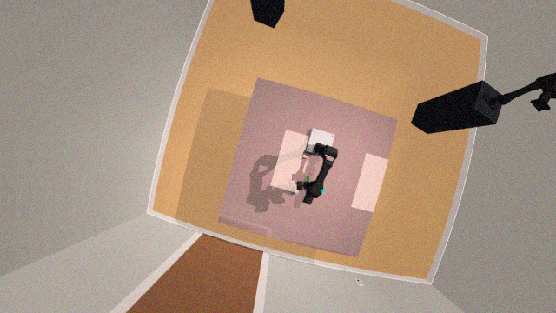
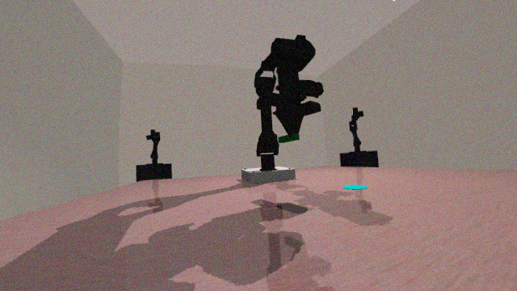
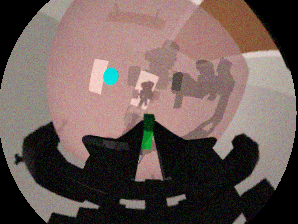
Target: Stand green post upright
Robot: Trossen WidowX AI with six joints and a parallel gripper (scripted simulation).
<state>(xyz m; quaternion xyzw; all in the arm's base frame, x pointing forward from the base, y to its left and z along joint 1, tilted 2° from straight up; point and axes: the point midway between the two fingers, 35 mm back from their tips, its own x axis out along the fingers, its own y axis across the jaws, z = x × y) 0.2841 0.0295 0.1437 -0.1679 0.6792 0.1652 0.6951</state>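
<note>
My gripper tip is now 20 mm short of the cyan circle, 160 mm to the right of it and 140 mm above it. The rest, counted from my gripper tip: green post 20 mm behind, 10 mm to the right.
</note>
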